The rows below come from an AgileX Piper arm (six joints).
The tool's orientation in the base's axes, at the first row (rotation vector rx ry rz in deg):
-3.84 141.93 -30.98
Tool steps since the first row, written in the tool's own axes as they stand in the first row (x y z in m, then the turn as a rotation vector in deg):
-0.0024 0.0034 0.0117 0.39 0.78 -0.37
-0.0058 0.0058 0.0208 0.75 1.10 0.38
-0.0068 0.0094 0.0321 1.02 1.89 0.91
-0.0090 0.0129 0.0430 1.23 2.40 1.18
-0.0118 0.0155 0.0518 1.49 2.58 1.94
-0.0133 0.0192 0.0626 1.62 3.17 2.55
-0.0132 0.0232 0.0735 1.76 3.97 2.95
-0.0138 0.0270 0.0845 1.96 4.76 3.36
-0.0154 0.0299 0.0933 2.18 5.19 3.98
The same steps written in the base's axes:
0.0088 -0.0007 -0.0087 -0.47 0.78 -0.25
0.0170 -0.0013 -0.0145 -0.32 0.74 -1.12
0.0244 -0.0019 -0.0237 -0.18 1.23 -1.97
0.0327 -0.0023 -0.0320 -0.16 1.56 -2.49
0.0402 -0.0027 -0.0380 0.07 1.41 -3.27
0.0478 -0.0030 -0.0466 0.35 1.70 -4.02
0.0542 -0.0033 -0.0563 0.52 2.26 -4.71
0.0612 -0.0037 -0.0656 0.65 2.81 -5.43
0.0677 -0.0040 -0.0724 0.85 2.94 -6.18

